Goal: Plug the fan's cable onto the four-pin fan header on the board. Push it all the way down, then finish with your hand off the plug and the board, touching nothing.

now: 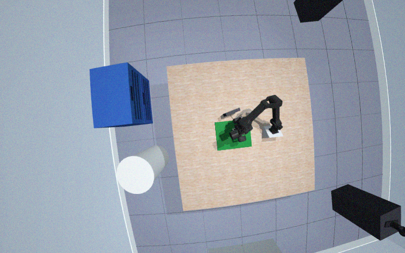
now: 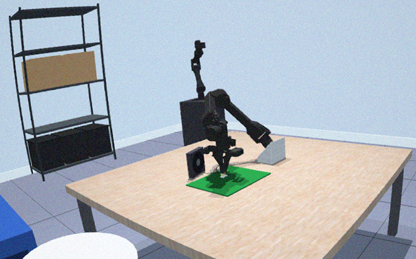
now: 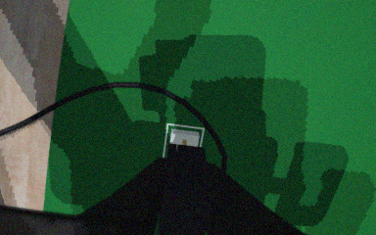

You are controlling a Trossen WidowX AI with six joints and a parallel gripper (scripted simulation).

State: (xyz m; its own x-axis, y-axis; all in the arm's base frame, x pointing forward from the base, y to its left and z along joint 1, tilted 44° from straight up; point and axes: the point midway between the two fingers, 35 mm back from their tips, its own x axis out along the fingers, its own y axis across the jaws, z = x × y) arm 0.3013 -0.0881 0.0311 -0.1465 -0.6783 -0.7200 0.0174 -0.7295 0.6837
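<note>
Now: the green board 5 cm below my gripper tip, 4 cm to the left of it and 3 cm ahead of it. Also, from my gripper tip: black fan: 14 cm to the right, 2 cm ahead, 2 cm above; plug: 1 cm ahead, 1 cm above.
</note>
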